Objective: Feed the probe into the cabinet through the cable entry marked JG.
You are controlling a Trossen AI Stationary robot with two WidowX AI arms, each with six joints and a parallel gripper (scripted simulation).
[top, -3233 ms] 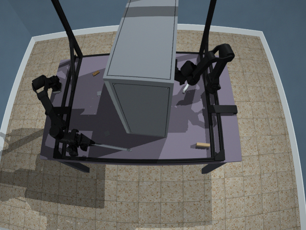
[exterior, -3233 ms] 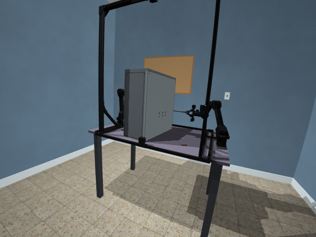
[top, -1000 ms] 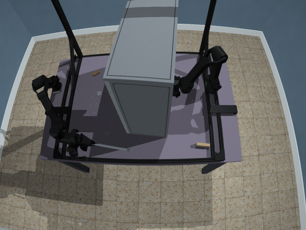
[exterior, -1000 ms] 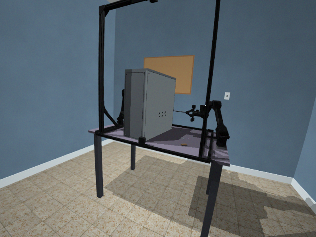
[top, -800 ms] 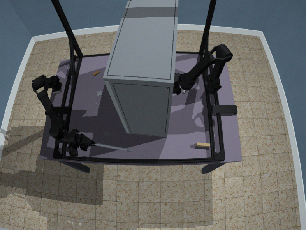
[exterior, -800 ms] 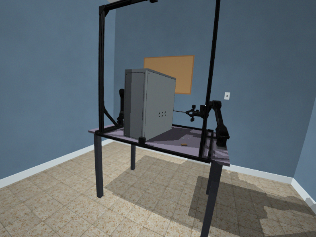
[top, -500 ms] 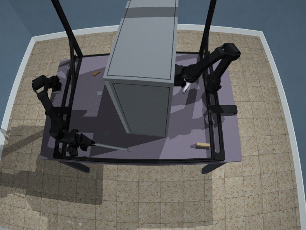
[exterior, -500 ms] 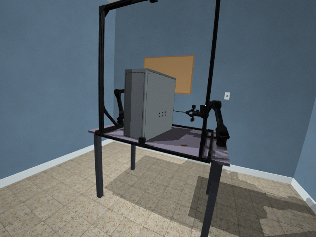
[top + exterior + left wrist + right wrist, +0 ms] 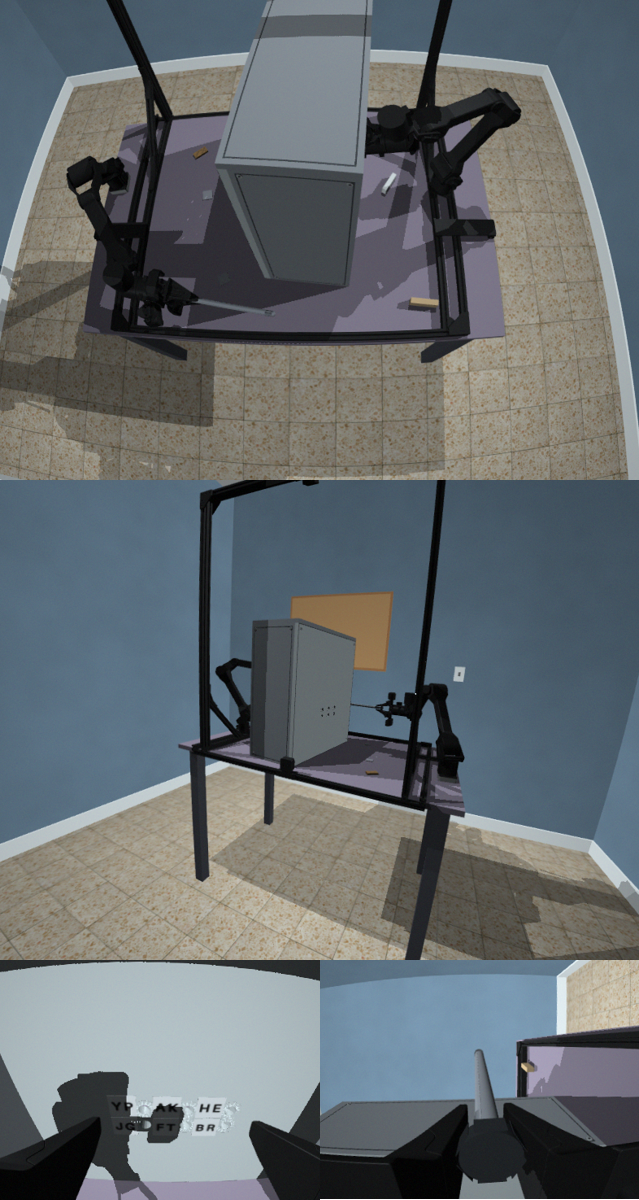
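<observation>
Right now my right hand is 280 mm past the JG mark, 170 mm to the right of it and 20 mm above it. Also, from my right hand: wooden block: 60 mm behind, 570 mm to the left, 180 mm below; probe: 10 mm ahead, 100 mm to the left; white block: 420 mm behind, 490 mm to the left, 180 mm below.
</observation>
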